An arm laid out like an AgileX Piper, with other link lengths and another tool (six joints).
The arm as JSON. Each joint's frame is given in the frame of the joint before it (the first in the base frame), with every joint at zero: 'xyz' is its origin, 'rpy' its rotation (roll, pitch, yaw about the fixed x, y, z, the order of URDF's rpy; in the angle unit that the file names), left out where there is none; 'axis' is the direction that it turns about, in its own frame. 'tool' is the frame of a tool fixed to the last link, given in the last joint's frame.
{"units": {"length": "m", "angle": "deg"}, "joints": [
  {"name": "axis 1", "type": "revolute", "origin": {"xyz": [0.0, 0.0, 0.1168]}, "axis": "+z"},
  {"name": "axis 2", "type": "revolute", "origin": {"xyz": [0.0, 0.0, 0.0], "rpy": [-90.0, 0.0, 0.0]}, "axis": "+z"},
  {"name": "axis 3", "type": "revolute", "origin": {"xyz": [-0.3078, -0.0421, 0.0]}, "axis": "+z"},
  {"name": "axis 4", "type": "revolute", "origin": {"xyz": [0.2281, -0.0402, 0.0], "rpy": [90.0, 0.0, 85.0]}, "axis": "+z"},
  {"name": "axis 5", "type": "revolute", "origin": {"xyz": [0.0, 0.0, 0.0], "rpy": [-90.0, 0.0, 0.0]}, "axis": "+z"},
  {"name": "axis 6", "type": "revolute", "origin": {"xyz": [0.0, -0.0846, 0.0], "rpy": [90.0, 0.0, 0.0]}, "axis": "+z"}
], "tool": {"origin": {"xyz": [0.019, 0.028, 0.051], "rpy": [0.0, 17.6, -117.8]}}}
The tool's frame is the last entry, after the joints.
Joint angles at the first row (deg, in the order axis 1, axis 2, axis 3, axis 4, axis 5, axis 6):
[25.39 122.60 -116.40 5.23 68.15 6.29]
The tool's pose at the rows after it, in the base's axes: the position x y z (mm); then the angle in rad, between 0 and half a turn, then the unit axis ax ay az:
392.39 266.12 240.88 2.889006 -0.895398 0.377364 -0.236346
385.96 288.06 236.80 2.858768 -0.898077 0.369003 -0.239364
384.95 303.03 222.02 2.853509 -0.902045 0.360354 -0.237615
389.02 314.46 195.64 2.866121 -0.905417 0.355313 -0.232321
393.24 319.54 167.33 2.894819 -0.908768 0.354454 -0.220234
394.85 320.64 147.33 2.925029 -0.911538 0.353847 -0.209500
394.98 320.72 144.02 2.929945 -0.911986 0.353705 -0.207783
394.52 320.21 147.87 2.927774 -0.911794 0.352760 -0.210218
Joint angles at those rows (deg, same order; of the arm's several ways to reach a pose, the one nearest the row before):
[29.04 122.68 -116.40 5.34 65.57 7.62]
[31.69 123.45 -116.48 5.34 63.32 8.85]
[33.28 125.38 -116.48 5.28 61.36 9.15]
[34.17 128.63 -116.48 5.17 59.10 9.30]
[34.34 131.97 -116.48 5.35 57.93 9.31]
[34.34 134.24 -116.48 5.35 57.79 9.36]
[34.34 134.59 -116.42 5.35 57.73 9.36]
[34.37 134.16 -116.47 5.16 57.97 9.36]

